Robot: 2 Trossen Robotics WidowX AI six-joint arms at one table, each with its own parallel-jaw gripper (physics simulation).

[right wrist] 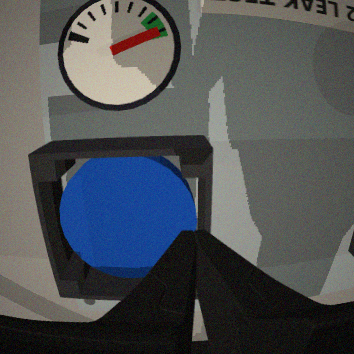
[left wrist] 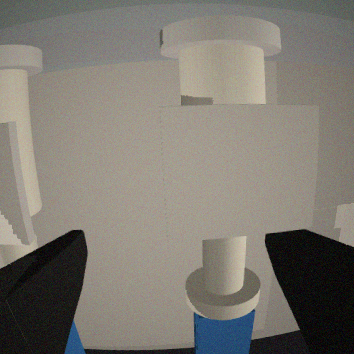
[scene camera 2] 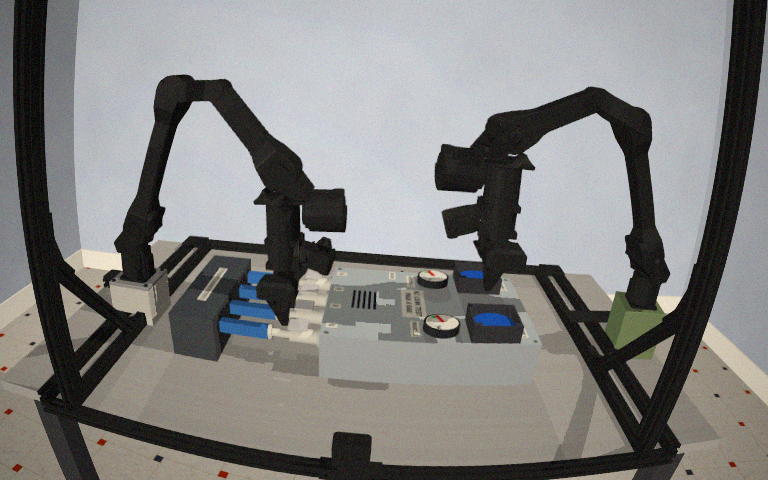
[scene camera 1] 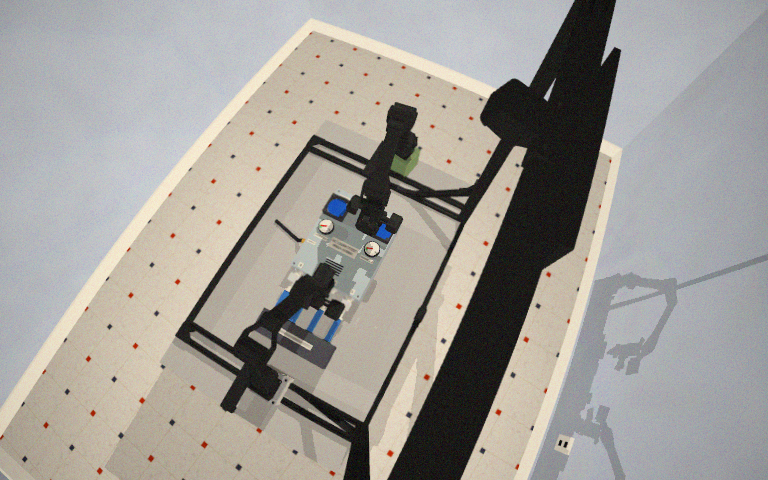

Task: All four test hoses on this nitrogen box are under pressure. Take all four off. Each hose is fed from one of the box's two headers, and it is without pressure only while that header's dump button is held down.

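Places are measured from the left arm's base along level axes (x ahead, y left, z up), in millimetres.
Pixels of known places: left gripper, between the fingertips: (scene camera 2: 288,316); right gripper, between the fingertips: (right wrist: 192,241) (scene camera 2: 487,290); left arm's base, origin of its link: (scene camera 2: 138,275) (scene camera 1: 269,384); right arm's base, origin of its link: (scene camera 2: 640,302) (scene camera 1: 403,151).
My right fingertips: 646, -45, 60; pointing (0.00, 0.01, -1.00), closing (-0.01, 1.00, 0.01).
Observation:
Ahead of a thing's pixels: the offset from my right fingertips to its top centre, as dx, dy, dz. "spot": to the spot under its first point.
Several blue hoses @(spot: -386, +21, -75) (scene camera 1: 315,320) (scene camera 2: 244,327) (left wrist: 224,332) run from the nitrogen box @(spot: -94, -76, -96) (scene camera 2: 424,362) into a dark block @(spot: -464, -82, -86) (scene camera 2: 195,331), each with a white connector. My left gripper (left wrist: 176,238) is open, its fingers on either side of one hose, which sits closer to the right-hand finger in the left wrist view; a pale tab @(spot: -291, +27, -63) (left wrist: 240,170) hides part of its connector. My right gripper (right wrist: 192,241) is shut and empty, its tips over the lower right edge of the near blue dump button @(+15, -30, -44) (scene camera 2: 492,321) (right wrist: 127,215). Contact is unclear. The other button @(+12, +160, -44) (scene camera 1: 337,207) is uncovered.
The gauge @(spot: -68, -30, -45) (right wrist: 119,52) by the near button has its red needle in the green band. A second gauge @(spot: -76, +160, -44) (scene camera 1: 325,226) (scene camera 2: 432,277) sits by the other button. A neighbouring connector @(spot: -261, +81, -76) (left wrist: 17,57) stands at the left in the left wrist view. A black frame (scene camera 2: 198,447) surrounds the work area.

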